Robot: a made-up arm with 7 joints. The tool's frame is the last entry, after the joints. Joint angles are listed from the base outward. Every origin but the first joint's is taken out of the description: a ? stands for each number. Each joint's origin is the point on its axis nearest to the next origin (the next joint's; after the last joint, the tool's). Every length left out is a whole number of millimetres.
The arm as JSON. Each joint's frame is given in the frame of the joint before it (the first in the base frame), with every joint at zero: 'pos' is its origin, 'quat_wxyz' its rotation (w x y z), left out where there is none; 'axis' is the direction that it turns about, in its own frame. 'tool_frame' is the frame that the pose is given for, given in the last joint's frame.
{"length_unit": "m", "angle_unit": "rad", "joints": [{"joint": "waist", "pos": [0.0, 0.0, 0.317], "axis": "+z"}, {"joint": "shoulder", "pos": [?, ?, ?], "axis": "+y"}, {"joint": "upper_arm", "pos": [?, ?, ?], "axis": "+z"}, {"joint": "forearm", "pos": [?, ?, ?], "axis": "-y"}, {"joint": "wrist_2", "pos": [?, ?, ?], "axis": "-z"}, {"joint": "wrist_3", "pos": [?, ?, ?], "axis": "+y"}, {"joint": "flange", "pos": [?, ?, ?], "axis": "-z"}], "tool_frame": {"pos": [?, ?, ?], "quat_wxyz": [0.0, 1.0, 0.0, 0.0]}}
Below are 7 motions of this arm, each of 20 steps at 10 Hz.
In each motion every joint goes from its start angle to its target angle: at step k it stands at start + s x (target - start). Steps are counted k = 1, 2, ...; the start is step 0. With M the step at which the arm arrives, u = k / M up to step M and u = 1 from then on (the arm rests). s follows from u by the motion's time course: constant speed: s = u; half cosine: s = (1 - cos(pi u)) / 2; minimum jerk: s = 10 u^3 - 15 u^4 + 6 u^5.
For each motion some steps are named. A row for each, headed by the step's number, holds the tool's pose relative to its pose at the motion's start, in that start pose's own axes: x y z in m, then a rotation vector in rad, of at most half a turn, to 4 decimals.
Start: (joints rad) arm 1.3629 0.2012 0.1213 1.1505 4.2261 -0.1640 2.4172
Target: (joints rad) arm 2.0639 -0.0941 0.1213 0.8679 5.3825 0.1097 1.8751
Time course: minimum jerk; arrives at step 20
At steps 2, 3, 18, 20:
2: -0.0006 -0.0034 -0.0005 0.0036 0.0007 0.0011
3: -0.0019 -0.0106 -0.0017 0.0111 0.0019 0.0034
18: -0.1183 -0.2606 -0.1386 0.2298 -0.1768 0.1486
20: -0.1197 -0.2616 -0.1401 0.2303 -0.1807 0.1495

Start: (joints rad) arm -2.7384 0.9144 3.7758 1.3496 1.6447 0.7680 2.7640
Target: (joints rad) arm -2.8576 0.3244 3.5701 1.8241 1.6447 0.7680 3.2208
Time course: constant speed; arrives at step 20
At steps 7, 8, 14, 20:
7: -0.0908 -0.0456 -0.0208 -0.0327 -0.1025 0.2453
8: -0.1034 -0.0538 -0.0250 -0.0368 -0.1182 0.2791
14: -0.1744 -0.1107 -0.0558 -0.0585 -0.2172 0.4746
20: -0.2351 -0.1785 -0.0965 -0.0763 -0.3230 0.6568

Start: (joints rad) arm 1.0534 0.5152 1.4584 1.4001 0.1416 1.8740 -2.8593
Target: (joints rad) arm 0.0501 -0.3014 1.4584 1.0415 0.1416 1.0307 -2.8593
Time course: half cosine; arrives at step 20
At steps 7, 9, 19, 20:
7: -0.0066 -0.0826 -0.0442 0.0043 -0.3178 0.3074
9: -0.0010 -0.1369 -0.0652 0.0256 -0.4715 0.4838
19: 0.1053 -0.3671 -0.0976 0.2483 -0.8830 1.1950
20: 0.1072 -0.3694 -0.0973 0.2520 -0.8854 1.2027

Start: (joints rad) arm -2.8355 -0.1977 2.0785 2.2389 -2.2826 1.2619 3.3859
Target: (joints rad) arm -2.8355 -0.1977 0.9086 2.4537 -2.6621 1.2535 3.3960
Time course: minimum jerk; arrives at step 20
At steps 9, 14, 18, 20:
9: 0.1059 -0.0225 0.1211 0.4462 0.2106 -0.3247
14: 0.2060 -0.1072 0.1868 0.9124 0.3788 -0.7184
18: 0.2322 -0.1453 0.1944 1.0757 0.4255 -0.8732
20: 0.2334 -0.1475 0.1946 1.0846 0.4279 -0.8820

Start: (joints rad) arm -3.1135 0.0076 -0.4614 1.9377 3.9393 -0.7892 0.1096
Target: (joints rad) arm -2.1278 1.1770 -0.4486 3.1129 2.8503 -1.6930 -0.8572
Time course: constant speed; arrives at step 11
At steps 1, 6, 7, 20:
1: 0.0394 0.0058 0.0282 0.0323 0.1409 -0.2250
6: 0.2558 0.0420 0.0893 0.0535 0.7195 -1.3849
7: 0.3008 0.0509 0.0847 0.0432 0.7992 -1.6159
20: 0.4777 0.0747 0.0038 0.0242 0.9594 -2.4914

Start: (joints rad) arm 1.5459 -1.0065 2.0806 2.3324 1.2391 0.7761 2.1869
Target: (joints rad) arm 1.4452 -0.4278 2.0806 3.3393 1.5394 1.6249 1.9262
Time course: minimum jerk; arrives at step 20
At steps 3, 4, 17, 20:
3: -0.0148 0.0033 -0.0110 -0.0193 -0.0248 -0.0138
4: -0.0319 0.0074 -0.0247 -0.0415 -0.0538 -0.0314
17: -0.2046 0.2565 -0.5862 -0.3164 -0.6389 -1.0709
20: -0.1984 0.2668 -0.6005 -0.3111 -0.6420 -1.1120

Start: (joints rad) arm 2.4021 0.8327 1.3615 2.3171 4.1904 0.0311 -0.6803
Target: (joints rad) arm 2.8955 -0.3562 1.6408 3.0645 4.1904 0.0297 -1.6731
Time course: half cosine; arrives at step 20
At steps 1, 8, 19, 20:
1: 0.0009 0.0064 -0.0009 -0.0089 -0.0009 -0.0089
8: 0.0647 0.3399 -0.1458 -0.5138 -0.1248 -0.4122
19: 0.0739 0.6036 -0.7904 -1.3525 -0.7516 -0.5908
20: 0.0726 0.6028 -0.7970 -1.3582 -0.7592 -0.5884

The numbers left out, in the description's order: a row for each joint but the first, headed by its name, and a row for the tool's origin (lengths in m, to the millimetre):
shoulder: 0.0 0.0 0.0
upper_arm: 0.0 0.0 0.294
forearm: 0.045 0.0 0.0
wrist_2: 0.075 0.0 -0.33
wrist_3: 0.0 0.0 0.0
flange: 0.12 0.0 -0.153
tool: 0.0 0.0 0.0

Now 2 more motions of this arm.
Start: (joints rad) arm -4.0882 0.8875 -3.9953 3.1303 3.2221 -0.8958 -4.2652
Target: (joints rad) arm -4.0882 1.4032 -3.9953 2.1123 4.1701 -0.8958 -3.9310
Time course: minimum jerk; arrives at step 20
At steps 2, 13, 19, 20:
2: -0.0009 -0.0006 0.0004 0.0067 0.0012 0.0109
13: -0.0543 -0.0309 -0.0226 0.4936 0.0929 1.1404
19: -0.0652 -0.0246 -0.0425 0.6059 0.1248 1.5347
20: -0.0653 -0.0245 -0.0426 0.6065 0.1250 1.5367

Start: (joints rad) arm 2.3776 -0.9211 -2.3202 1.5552 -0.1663 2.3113 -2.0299
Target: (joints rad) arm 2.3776 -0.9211 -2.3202 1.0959 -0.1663 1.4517 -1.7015
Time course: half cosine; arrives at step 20
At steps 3, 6, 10, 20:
3: -0.0033 0.0097 0.0021 -0.0188 -0.0121 0.0148
6: -0.0118 0.0360 0.0086 -0.0724 -0.0432 0.0552
10: -0.0250 0.0834 0.0231 -0.1821 -0.0926 0.1308
20: -0.0377 0.1512 0.0530 -0.3829 -0.1406 0.2516

